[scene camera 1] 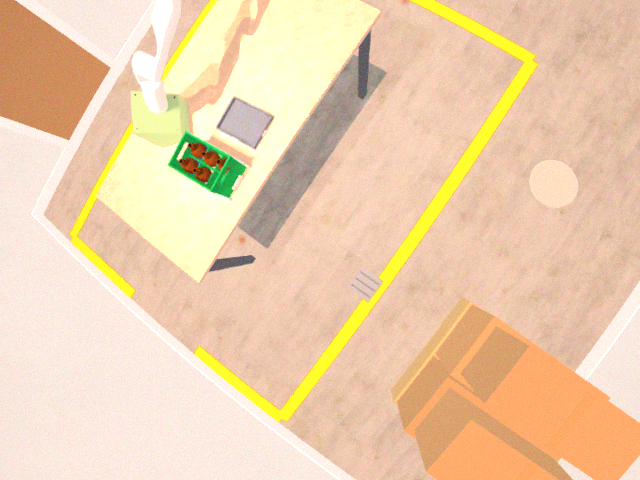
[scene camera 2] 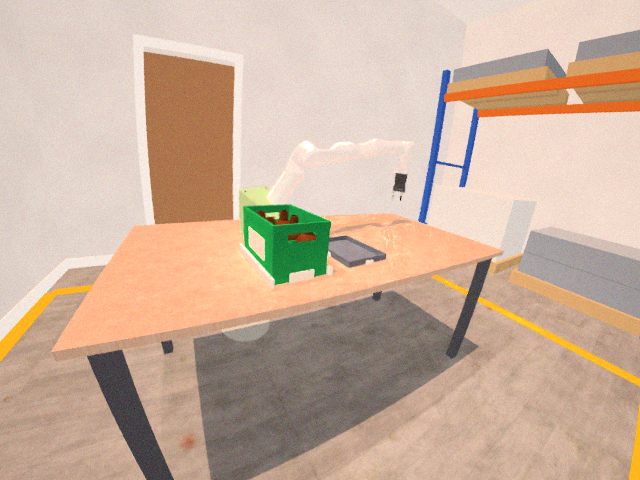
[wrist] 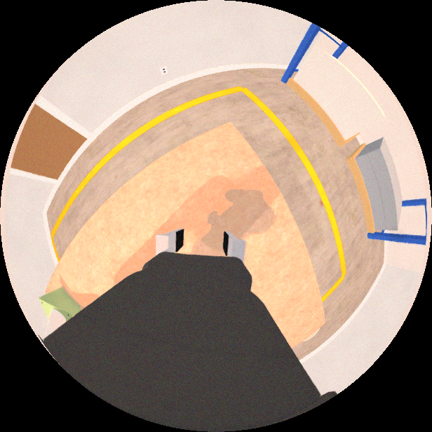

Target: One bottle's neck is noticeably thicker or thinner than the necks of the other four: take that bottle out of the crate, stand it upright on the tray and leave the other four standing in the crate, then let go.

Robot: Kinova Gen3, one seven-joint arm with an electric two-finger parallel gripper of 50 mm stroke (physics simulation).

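Observation:
A green crate stands on the table. Several brown bottles stand inside it, with their tops below or near the rim. From these views I cannot tell which neck differs. The crate walls hide the lower parts of the bottles. The grey, low-rimmed tray lies beside the crate, with nothing on it. My gripper is open and empty, pointing down high above the table, beyond the tray from the crate. The crate and tray do not show in the wrist view.
The wooden table carries the crate and tray. White strips line the crate's foot. The green arm base stands near the crate's back end. A blue-posted rack stands beyond the table.

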